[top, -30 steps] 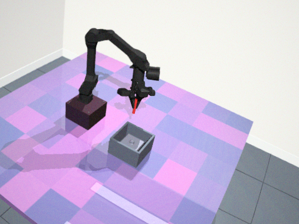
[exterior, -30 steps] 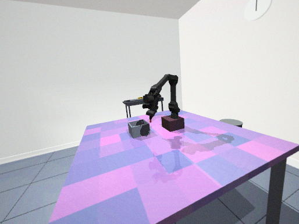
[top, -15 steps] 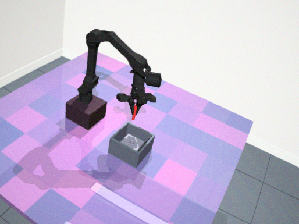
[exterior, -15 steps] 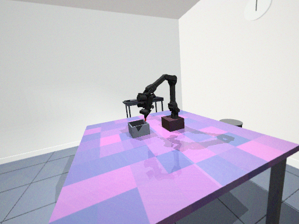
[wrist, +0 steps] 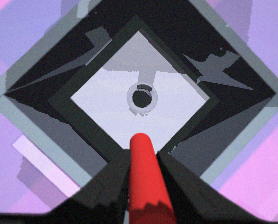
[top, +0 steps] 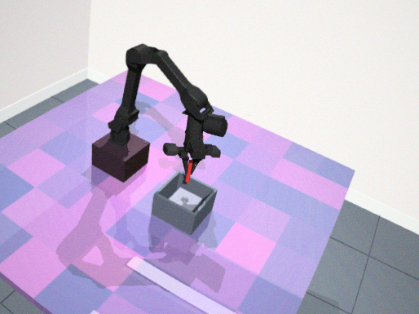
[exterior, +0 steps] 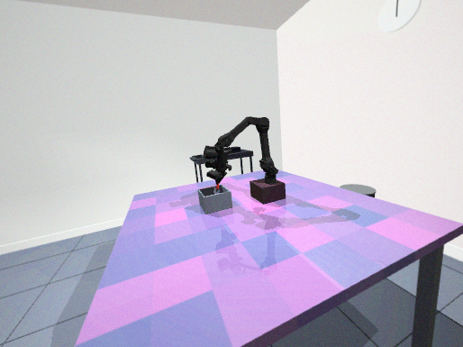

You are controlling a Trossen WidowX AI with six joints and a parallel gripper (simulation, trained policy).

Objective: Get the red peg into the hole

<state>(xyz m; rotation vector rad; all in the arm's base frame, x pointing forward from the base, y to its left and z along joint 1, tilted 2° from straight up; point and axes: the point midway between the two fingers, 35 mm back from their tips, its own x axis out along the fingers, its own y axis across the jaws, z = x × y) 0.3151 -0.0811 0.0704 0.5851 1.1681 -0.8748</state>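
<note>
Now: the red peg 10 mm above my gripper tip. Also, from my gripper tip: grey box (10 mm ahead, 30 mm to the right, 120 mm below); pale plate (10 mm ahead, 30 mm to the right, 100 mm below).
</note>
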